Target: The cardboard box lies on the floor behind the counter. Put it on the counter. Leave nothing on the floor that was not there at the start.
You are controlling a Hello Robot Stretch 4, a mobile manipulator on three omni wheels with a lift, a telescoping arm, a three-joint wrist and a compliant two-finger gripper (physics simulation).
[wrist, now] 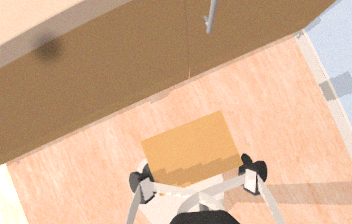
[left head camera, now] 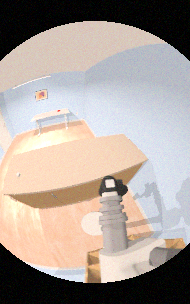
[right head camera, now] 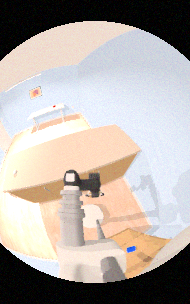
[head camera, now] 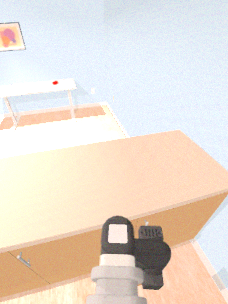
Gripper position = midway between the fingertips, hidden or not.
In view: the gripper (wrist: 197, 171), a cardboard box (wrist: 203, 148) and a counter (head camera: 63, 197).
The counter is seen too in the wrist view (wrist: 70, 70), in the left head camera view (left head camera: 63, 173) and in the right head camera view (right head camera: 108, 150).
